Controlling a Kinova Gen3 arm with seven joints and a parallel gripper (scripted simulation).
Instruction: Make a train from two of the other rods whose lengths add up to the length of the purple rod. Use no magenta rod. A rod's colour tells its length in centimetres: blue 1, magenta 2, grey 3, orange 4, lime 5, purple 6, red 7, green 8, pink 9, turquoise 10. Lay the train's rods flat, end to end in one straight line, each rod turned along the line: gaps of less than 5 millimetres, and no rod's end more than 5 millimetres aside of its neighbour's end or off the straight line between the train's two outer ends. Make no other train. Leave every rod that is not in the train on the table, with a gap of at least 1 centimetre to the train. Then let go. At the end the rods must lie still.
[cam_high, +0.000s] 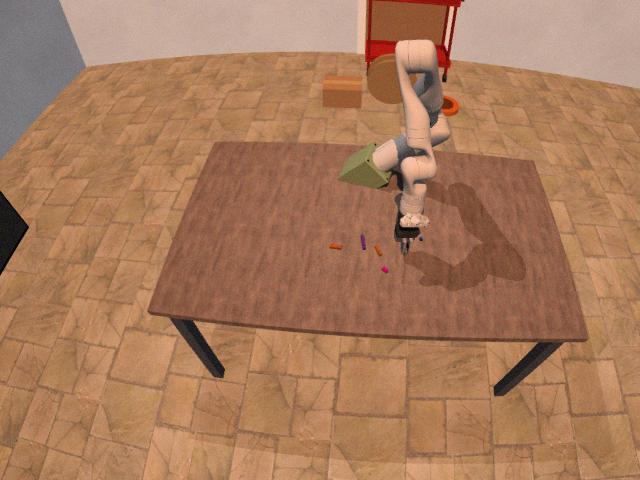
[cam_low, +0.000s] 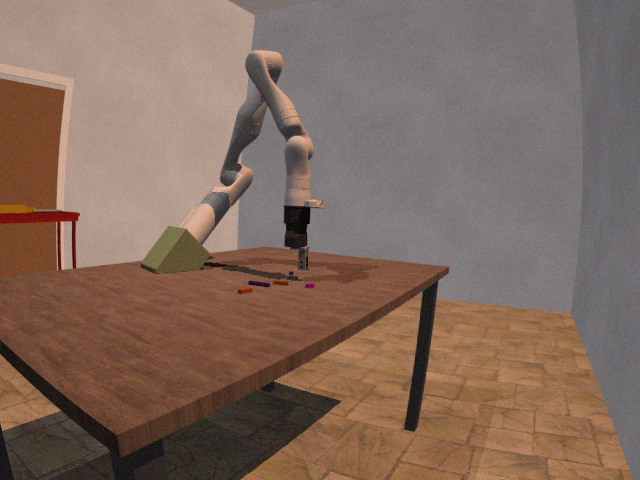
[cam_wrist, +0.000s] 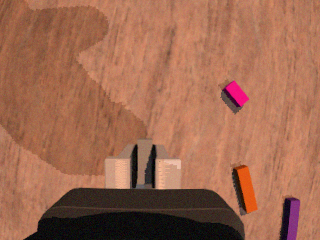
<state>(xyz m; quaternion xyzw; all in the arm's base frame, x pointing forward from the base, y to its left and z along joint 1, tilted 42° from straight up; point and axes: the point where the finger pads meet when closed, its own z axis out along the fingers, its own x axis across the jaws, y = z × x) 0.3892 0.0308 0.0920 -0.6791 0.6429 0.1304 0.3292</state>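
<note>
The blue rod lies 8 cm behind my hand, 7 cm to the left of it and 5 cm below it. The rest, counted from my hand: magenta rod: 7 cm to the right, 6 cm ahead, 5 cm below; purple rod: 14 cm to the right, 5 cm below, 5 cm behind; orange rod: 24 cm to the right, 5 cm below, 3 cm behind.
</note>
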